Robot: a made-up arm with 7 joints.
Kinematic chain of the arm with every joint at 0, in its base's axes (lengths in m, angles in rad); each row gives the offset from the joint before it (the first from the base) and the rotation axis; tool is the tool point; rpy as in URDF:
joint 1: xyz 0 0 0.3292 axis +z
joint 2: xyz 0 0 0 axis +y
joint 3: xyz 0 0 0.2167 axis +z
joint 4: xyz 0.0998 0 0 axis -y
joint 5: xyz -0.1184 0 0.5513 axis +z
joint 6: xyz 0 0 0 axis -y
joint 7: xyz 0.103 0 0 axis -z
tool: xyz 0 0 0 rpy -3.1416 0 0
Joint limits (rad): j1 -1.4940..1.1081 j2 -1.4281..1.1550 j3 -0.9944..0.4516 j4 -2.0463..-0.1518 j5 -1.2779..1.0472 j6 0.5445..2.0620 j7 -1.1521..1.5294
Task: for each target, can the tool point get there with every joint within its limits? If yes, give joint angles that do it. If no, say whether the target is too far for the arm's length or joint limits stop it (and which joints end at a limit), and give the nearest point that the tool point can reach.
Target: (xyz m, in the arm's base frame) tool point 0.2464 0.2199 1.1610
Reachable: yes | joints 0.4881 0.1461 0.2335 -0.3771 -0.9918 1.9409 0.5786
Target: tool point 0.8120 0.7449 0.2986
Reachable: no: too far | nearest point 0.6670 0.6118 0.3047 | short by 0.197 m
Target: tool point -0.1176 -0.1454 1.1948
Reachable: yes | joints -0.6936 -0.1790 -0.7406 -0.3560 -0.8183 1.1264 -0.1647
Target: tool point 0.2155 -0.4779 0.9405
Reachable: yes | joints -1.1405 -0.5330 0.0014 -1.6763 -0.6893 1.5015 -0.6121
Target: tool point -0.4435 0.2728 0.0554
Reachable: no: joint limits stop it (at a limit: joint 1, joint 2, joint 3, joint 4, joint 6) | nearest point -0.2182 0.3724 -0.1906 | short by 0.348 m
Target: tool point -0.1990 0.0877 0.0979
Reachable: no: joint limits stop it (at a limit: joint 1, joint 2, joint 3, joint 4, joint 6) | nearest point -0.1854 0.3225 -0.2093 | short by 0.387 m
